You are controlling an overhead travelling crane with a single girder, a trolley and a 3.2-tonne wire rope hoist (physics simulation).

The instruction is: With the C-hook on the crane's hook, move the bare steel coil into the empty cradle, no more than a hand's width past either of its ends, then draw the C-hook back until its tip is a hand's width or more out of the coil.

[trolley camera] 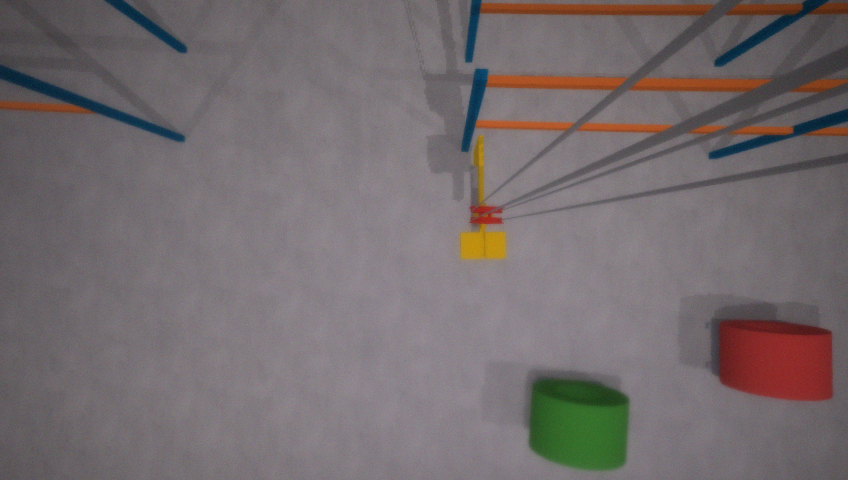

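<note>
My gripper, the yellow C-hook (481,187), hangs from the red hook block (486,214) near the middle of the view. Its broad yellow plate is at the lower end in the view, and its narrow part points up toward the blue posts. It carries no coil and counts as open. The red block and the C-hook's upper parts hide some of what is below them. The bare steel coil and the empty cradle do not show in this view.
A green coil (578,431) and a red coil (775,365) stand at the lower right. Racks with a blue post (474,110) and an orange beam (553,82) are at the upper right. A blue bar (95,105) is at the upper left. Grey ropes cross the upper right.
</note>
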